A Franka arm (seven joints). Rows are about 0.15 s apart.
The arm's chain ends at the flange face. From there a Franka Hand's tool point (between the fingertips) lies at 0.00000 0.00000 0.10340 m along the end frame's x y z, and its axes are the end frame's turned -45 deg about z.
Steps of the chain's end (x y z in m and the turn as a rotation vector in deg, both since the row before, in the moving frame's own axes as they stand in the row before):
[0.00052 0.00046 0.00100 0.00 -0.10 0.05]
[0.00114 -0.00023 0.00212 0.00 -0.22 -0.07]
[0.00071 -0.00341 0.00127 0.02 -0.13 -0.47]
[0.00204 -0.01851 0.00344 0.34 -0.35 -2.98]
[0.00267 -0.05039 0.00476 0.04 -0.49 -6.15]
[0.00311 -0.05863 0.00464 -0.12 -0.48 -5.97]
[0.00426 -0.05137 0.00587 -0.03 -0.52 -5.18]
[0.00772 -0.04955 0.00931 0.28 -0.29 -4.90]
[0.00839 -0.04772 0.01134 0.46 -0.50 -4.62]
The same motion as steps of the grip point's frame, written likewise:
[-0.00009 0.00057 0.00100 0.07 -0.07 0.05]
[0.00069 0.00036 0.00212 0.16 -0.16 -0.07]
[0.00277 -0.00210 0.00127 0.11 -0.08 -0.47]
[0.01450 -0.01253 0.00344 0.49 -0.01 -2.98]
[0.03691 -0.03439 0.00476 0.37 -0.32 -6.15]
[0.04287 -0.03968 0.00464 0.25 -0.42 -5.97]
[0.03861 -0.03390 0.00587 0.35 -0.39 -5.18]
[0.04045 -0.03030 0.00931 0.40 -0.01 -4.90]
[0.03958 -0.02903 0.01133 0.68 -0.03 -4.62]

